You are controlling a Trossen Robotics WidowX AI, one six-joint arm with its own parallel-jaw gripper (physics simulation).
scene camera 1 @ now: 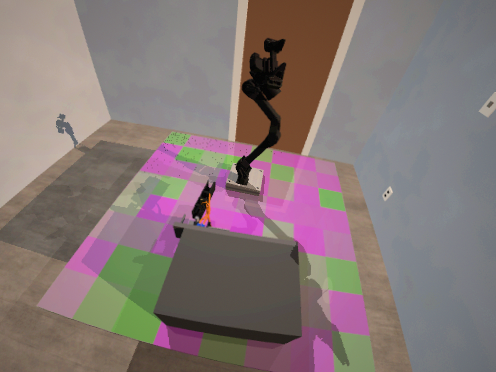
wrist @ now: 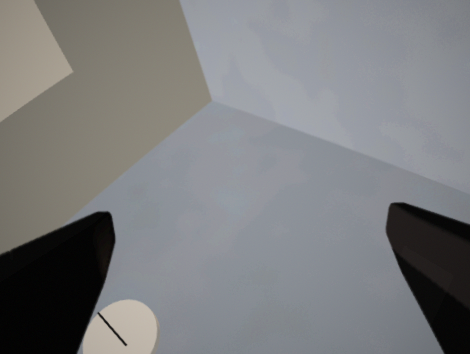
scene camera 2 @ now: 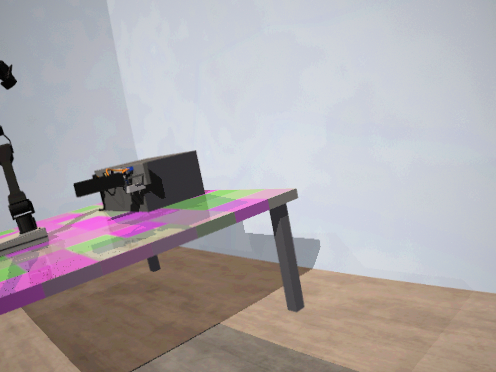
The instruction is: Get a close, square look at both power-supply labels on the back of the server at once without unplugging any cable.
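Pixels of known places: gripper, between the fingertips: (scene camera 1: 284, 51) (wrist: 251, 222) (scene camera 2: 3, 57); arm's base, origin of its link: (scene camera 1: 242, 180) (scene camera 2: 28, 231).
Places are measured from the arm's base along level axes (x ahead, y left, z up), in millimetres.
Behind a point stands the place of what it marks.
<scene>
The dark grey server (scene camera 1: 230, 280) @(x 636, y 72, z 158 mm) (scene camera 2: 177, 180) @(x 647, y -135, z 47 mm) rests on the pink and green table. In scene camera 1, its back side faces the arm's base. Orange cables (scene camera 1: 208, 207) @(x 335, y -98, z 119 mm) (scene camera 2: 115, 171) and a long black bracket (scene camera 1: 201, 201) @(x 329, y -132, z 142 mm) (scene camera 2: 92, 186) @(x 255, y -149, z 116 mm) stick out at one end of the back. Both power-supply labels are hidden or too small to make out in the scene views, and neither shows in the wrist view. My gripper (scene camera 1: 270, 67) (wrist: 251, 222) @(x 73, y 90, z 711 mm) is open and empty, raised high above the table and away from the server. The wrist view faces the upper walls and ceiling.
The arm's pale base plate (scene camera 1: 256, 180) @(x -36, y 80, z -7 mm) (scene camera 2: 37, 237) @(x 11, y -90, z -22 mm) sits on the patterned table (scene camera 1: 277, 356) @(x 797, y 292, z -48 mm) (scene camera 2: 250, 209) @(x 609, y -639, z -61 mm) behind the server. A brown door (scene camera 1: 300, 40) is behind the arm. A round white disc with a black line (wrist: 125, 325) shows on the wall in the wrist view.
</scene>
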